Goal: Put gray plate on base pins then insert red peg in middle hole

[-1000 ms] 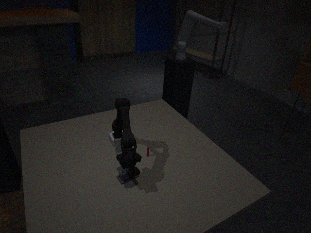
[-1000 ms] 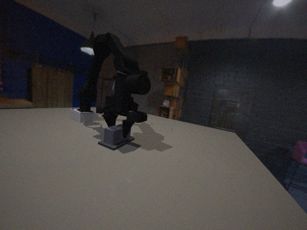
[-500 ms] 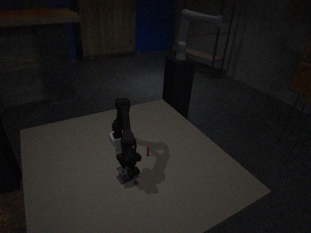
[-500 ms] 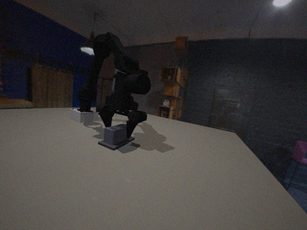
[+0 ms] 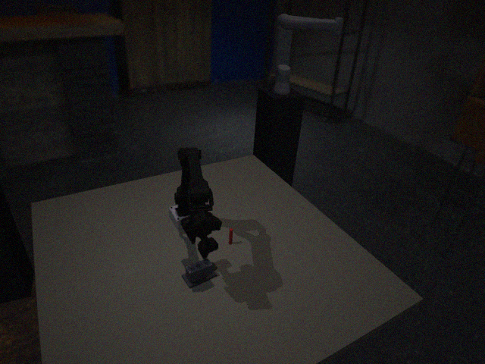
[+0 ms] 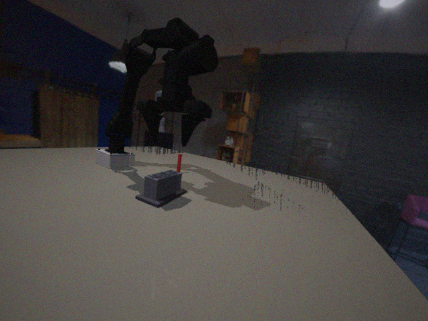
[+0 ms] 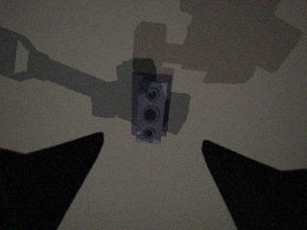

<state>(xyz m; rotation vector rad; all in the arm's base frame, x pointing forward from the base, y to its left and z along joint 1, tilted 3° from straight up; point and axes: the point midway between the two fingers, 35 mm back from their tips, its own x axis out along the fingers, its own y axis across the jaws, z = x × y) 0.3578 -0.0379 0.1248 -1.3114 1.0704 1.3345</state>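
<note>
My gripper tip is now 140 mm past the red peg, 180 mm to the right of it and 100 mm above it. Round my gripper tip: dark flat base: 130 mm below; gray plate: 90 mm below.
</note>
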